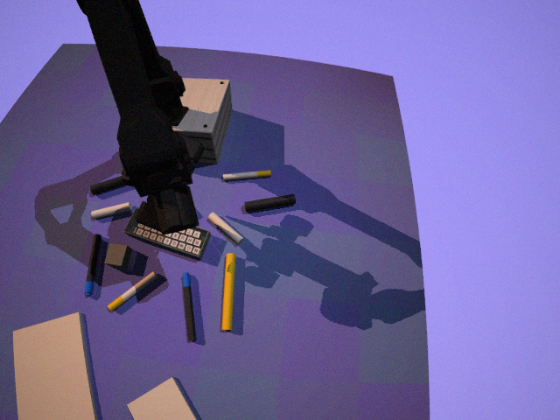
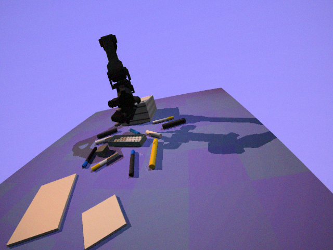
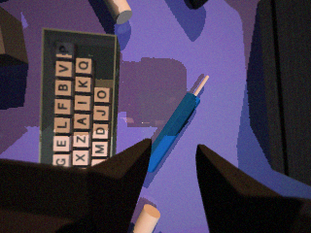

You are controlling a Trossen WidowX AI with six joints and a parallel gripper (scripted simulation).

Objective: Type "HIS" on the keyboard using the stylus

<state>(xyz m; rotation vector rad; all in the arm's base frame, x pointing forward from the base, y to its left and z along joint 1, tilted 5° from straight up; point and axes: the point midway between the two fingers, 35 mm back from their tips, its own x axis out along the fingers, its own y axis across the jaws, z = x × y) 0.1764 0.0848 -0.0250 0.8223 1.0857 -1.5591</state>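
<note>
My gripper tip is now 30 mm past the blue stylus, 30 mm to the left of it and 60 mm above it. The rest, counted from my gripper tip: small cube 160 mm ahead, 80 mm to the right, 60 mm below; yellow marker 160 mm ahead, 180 mm to the left, 60 mm below.
</note>
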